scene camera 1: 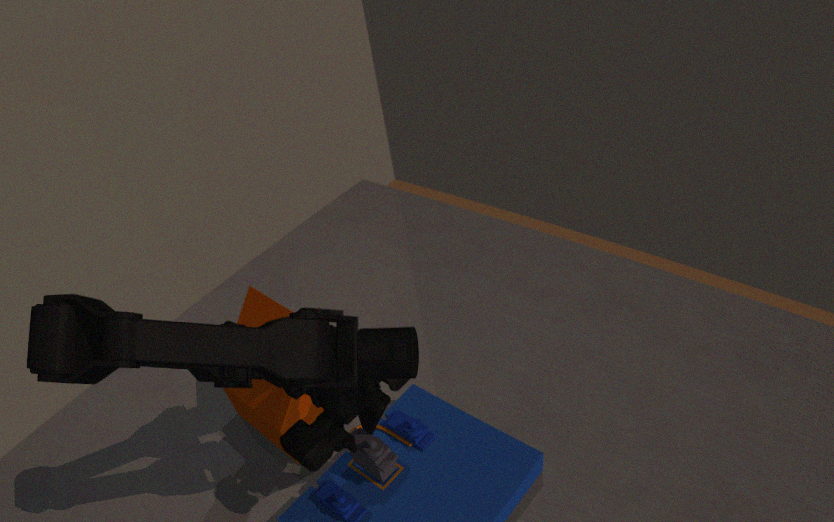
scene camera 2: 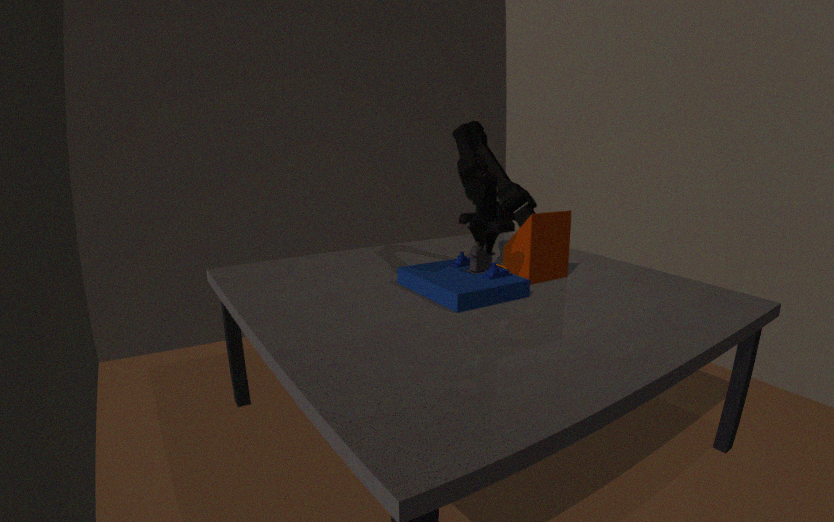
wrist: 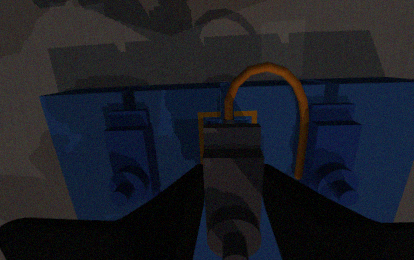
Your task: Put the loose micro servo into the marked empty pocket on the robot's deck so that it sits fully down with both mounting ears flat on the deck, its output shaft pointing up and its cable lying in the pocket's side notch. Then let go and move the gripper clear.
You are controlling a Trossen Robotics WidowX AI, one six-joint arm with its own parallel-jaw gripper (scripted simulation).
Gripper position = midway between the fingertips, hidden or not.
Observation:
In view: my gripper (scene camera 1: 361, 442), a grey micro servo (scene camera 1: 372, 454) and a blue deck (scene camera 1: 469, 463).
My gripper also shows in scene camera 2 (scene camera 2: 485, 252) and in the wrist view (wrist: 232, 171). The blue deck shows as well in scene camera 2 (scene camera 2: 457, 289).

